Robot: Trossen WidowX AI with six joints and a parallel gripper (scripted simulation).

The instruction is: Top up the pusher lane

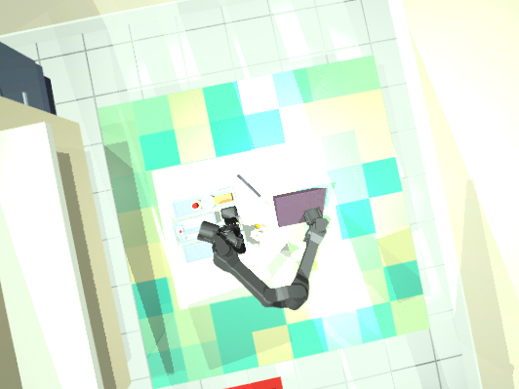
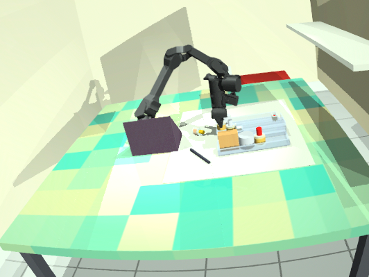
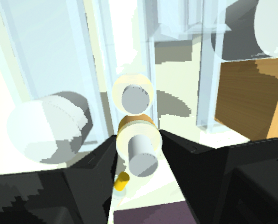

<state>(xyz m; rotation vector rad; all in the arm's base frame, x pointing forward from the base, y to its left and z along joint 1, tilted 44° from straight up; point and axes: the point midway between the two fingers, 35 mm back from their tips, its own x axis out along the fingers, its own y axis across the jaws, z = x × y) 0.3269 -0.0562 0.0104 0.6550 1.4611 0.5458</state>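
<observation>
Now: gripper tip 20 mm short of the brown box, 130 mm to the left of it and 10 mm above it. The rest, counted from my gripper tip: lane rack (150 mm ahead, 30 mm to the right, 30 mm below); dark pen (100 mm behind, 150 mm to the right, 40 mm below).
</observation>
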